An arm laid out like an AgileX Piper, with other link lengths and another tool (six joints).
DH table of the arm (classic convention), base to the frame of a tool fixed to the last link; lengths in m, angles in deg. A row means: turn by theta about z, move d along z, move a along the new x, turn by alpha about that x. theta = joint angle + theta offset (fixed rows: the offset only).
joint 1: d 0.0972; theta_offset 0; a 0; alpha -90
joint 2: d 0; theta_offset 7.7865; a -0.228; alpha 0
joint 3: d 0; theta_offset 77.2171; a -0.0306; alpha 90
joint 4: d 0.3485; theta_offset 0; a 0; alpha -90
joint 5: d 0; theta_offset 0; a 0; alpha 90
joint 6: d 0.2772; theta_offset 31; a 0.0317; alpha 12.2
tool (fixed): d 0.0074; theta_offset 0; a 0; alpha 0
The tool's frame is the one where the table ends.
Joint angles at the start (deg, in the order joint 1, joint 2, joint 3, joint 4, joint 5, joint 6):
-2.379 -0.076 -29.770 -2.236 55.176 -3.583
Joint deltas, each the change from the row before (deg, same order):
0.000 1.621 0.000 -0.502 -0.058 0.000
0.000 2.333 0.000 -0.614 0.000 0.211
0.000 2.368 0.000 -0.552 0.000 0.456
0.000 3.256 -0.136 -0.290 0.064 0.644
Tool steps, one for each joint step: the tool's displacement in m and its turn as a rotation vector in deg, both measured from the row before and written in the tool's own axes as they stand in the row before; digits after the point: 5 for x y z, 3 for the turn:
0.00496 -0.00319 0.00722 1.049 1.115 -0.594
0.00782 -0.00420 0.01017 1.460 1.773 -0.631
0.00812 -0.00377 0.01020 1.429 1.878 -0.388
0.01143 -0.00324 0.01276 1.610 2.741 -0.288

